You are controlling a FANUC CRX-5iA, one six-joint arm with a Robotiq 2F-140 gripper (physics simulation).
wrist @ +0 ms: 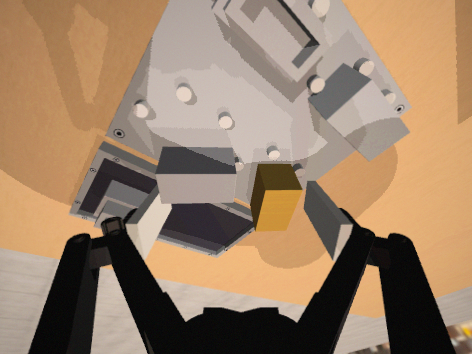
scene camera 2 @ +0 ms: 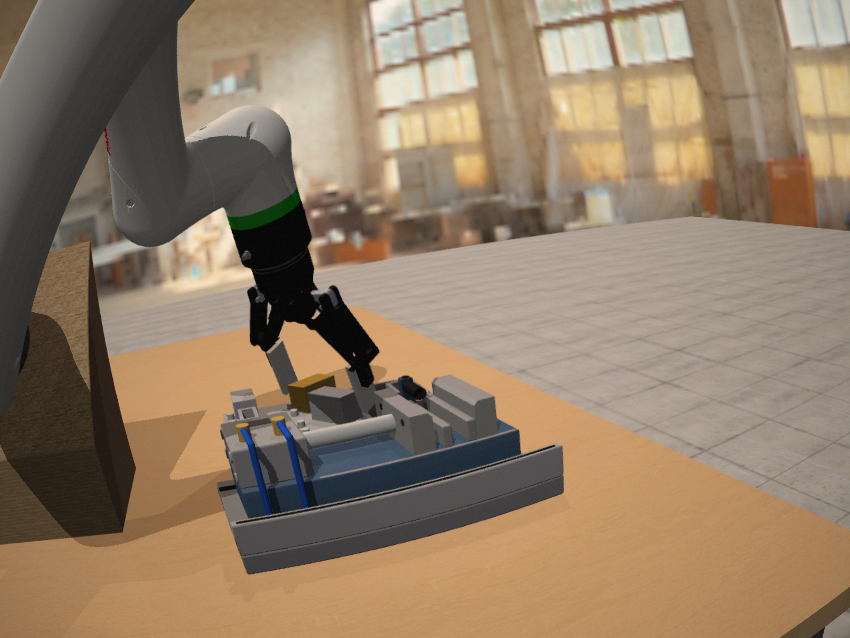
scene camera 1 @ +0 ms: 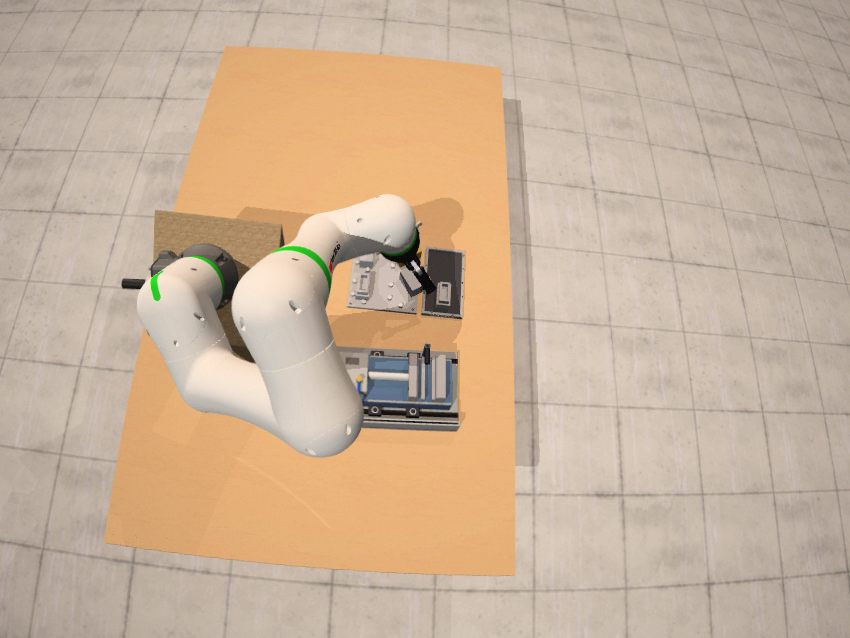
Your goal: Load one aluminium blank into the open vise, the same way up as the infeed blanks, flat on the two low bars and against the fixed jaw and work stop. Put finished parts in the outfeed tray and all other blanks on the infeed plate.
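My gripper (scene camera 1: 420, 276) (scene camera 2: 325, 390) (wrist: 237, 194) is open and tilted above the infeed plate (scene camera 1: 377, 300) (wrist: 200, 47), nothing held. Between its spread fingers in the wrist view appear a grey blank (scene camera 1: 410, 280) (scene camera 2: 335, 405) (wrist: 196, 187) near the left fingertip and a yellow block (scene camera 2: 310, 392) (wrist: 277, 210) nearer the right one. Another grey block (wrist: 382, 132) and a pocketed part (scene camera 1: 362, 285) (wrist: 257, 45) are on the plate. A pocketed part (scene camera 1: 443, 293) lies in the outfeed tray (scene camera 1: 463, 281) (wrist: 88, 181). The vise (scene camera 1: 389, 394) (scene camera 2: 384, 458) stands open; no blank shows between its jaws.
The vise's fixed jaw (scene camera 1: 440, 377) (scene camera 2: 470, 405), moving jaw (scene camera 1: 413, 376) (scene camera 2: 409, 422) and black work stop (scene camera 1: 427, 354) (scene camera 2: 412, 388) stand up. Blue hoses (scene camera 2: 295, 466) rise at one end. Round pins (wrist: 225, 120) stick up from the infeed plate. A brown block (scene camera 2: 61, 412) stands beside the arm.
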